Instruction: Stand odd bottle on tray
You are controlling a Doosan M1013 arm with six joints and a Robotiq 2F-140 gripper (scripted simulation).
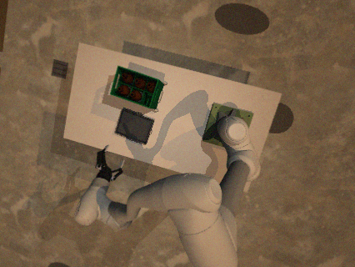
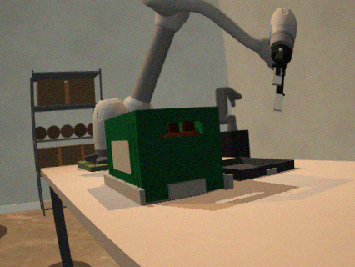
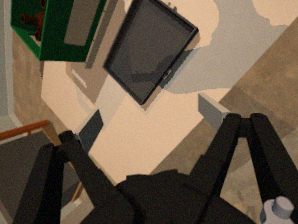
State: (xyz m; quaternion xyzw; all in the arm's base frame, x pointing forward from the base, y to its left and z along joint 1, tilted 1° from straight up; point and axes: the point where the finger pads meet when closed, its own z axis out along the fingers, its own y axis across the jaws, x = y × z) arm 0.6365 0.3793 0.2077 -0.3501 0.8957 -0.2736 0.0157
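Right now my hand is 48 cm to the left of the brown bottle, 13 cm above it and 1 cm short of it. Round my hand: green crate (44 cm to the right, 13 cm below, 1 cm ahead); then dark tray (20 cm below, 17 cm to the right, 1 cm behind).
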